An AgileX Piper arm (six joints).
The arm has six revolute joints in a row. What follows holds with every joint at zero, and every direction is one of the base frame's.
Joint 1 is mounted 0.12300 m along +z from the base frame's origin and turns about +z.
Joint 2 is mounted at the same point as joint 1 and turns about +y.
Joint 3 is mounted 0.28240 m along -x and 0.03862 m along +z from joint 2 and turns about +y.
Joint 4 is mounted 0.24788 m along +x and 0.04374 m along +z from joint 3 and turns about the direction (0.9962, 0, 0.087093).
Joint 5 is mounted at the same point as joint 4 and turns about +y.
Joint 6 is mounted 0.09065 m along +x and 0.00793 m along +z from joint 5 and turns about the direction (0.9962, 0, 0.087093).
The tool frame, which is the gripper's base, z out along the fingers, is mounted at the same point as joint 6; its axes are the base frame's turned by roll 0.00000, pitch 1.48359 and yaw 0.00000 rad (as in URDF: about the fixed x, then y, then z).
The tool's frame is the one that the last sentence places.
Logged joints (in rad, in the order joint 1, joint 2, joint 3, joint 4, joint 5, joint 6), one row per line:
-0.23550 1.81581 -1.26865 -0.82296 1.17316 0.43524
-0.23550 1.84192 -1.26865 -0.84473 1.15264 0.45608
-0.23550 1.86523 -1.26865 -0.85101 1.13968 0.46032
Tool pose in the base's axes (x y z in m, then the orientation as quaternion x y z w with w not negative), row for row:
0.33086 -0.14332 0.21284 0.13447 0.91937 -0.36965 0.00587
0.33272 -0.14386 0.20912 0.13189 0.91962 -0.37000 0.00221
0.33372 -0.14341 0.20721 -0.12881 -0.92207 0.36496 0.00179
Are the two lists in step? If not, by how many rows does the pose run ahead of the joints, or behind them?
The pose runs 2 rows ahead of the joints: the pose in row i belongs to the joints in row i + 2.
